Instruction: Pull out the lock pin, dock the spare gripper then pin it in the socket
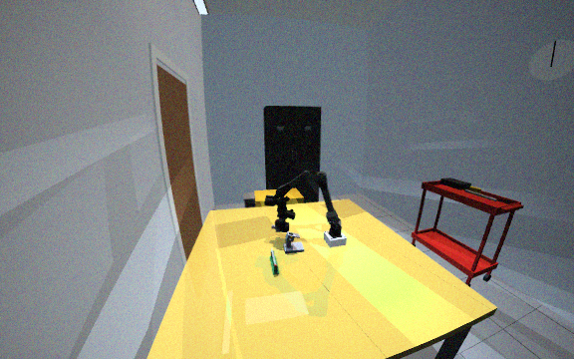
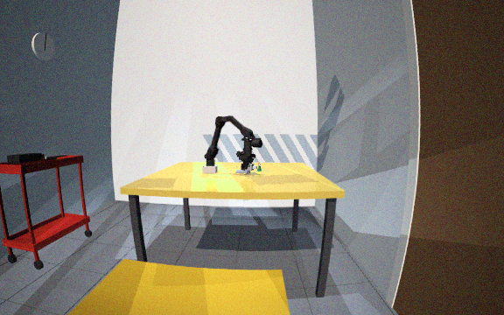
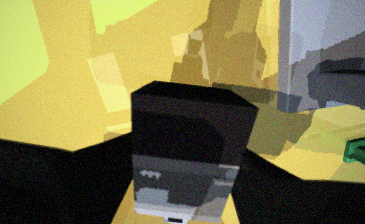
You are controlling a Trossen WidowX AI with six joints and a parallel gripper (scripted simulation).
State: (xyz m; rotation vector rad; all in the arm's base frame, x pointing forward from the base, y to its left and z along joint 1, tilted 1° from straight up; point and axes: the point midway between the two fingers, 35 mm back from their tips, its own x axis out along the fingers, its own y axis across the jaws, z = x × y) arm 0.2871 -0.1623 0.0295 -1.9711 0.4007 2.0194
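Now: the mount 15 cm to the left of my gripper tip and 2 cm behind it. Also, from my gripper tip: green bracket: 26 cm to the left, 11 cm ahead, 3 cm below; then spare gripper: 2 cm above, 1 cm to the right, 1 cm ahead.
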